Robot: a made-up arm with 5 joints.
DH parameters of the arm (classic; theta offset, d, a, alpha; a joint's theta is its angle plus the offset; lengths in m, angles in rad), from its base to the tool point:
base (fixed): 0 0.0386 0 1.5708
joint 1: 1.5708 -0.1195 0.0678 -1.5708
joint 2: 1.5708 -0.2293 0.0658 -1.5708
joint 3: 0 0.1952 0.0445 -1.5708
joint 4: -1.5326 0 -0.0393 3.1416
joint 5: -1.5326 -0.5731 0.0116 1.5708
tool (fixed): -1.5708 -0.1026 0 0
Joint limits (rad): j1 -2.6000..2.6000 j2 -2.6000..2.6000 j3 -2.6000..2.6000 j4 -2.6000..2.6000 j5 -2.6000..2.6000
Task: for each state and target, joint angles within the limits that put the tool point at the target. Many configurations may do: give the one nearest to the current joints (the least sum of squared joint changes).
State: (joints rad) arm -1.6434 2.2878 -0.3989 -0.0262 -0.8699
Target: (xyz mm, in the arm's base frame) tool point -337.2 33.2 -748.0
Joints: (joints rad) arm -2.3248 2.6000 0.3869 -0.2414 -0.8063
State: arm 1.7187 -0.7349 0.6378 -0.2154 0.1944
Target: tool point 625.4 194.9 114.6
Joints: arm 0.9445 -1.2205 1.2417 -0.2396 0.2497
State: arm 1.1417 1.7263 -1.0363 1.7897 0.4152
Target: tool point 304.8 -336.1 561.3
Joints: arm 1.6894 2.0383 -0.9322 1.7931 0.3982
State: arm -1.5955 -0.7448 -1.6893 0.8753 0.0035
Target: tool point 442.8 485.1 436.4
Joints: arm -0.8366 -1.3211 -1.7969 0.8960 -0.0337
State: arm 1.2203 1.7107 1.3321 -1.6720 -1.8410
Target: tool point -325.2 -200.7 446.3
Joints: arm 0.6698 1.5386 2.1102 -1.7992 -1.5953
